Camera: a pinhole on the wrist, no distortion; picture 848 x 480 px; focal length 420.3 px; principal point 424.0 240.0 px. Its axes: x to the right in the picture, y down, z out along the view. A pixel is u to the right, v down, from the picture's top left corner.
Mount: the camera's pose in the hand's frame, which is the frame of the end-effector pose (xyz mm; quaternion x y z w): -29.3 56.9 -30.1 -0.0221 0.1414 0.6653 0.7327
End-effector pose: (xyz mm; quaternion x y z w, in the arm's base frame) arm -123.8 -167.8 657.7 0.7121 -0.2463 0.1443 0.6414
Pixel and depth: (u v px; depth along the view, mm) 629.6 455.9 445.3
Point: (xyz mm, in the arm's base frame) -508.5 -538.7 853.9
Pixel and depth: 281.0 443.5 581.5
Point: -387.3 -742.0 482.3
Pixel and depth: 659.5 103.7 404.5
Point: -185.5 -498.0 1012.9
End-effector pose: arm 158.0 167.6 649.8 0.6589 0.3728 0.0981 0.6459
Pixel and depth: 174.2 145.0 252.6
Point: 332.0 14.7 557.2
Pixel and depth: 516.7 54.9 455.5
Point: 637.3 78.2 722.5
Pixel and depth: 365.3 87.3 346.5
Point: 470.9 41.0 619.8
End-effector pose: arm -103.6 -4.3 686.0 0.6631 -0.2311 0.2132 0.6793
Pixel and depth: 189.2 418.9 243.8
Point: -184.4 -254.9 623.4
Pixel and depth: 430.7 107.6 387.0
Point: -65.7 -323.4 893.5
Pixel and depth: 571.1 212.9 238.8
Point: -194.0 -175.9 860.5
